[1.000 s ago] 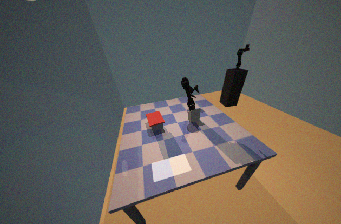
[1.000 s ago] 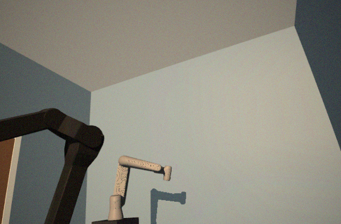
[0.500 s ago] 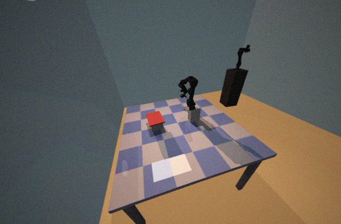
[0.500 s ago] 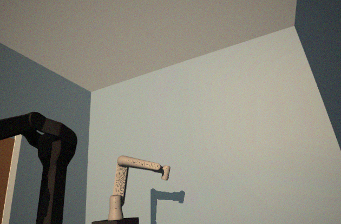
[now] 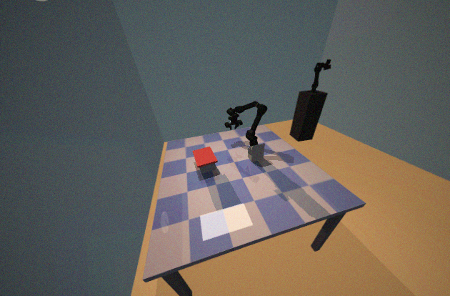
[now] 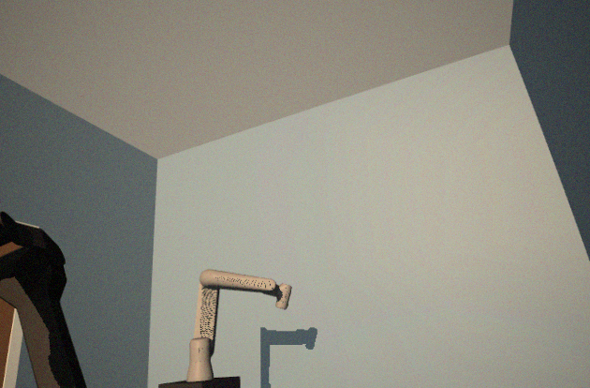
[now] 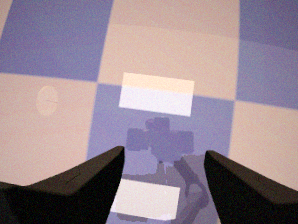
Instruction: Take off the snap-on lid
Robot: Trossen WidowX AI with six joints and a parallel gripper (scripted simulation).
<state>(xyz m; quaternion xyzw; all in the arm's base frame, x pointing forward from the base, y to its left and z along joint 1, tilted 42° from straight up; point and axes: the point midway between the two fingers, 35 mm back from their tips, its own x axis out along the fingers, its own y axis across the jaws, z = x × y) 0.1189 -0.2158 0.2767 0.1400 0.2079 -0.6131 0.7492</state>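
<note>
My gripper tip is now 33 cm short of the red lid, 35 cm to the right of it and 5 cm above it. Round my gripper tip: grey storage box (33 cm ahead, 35 cm to the left, 10 cm below).
</note>
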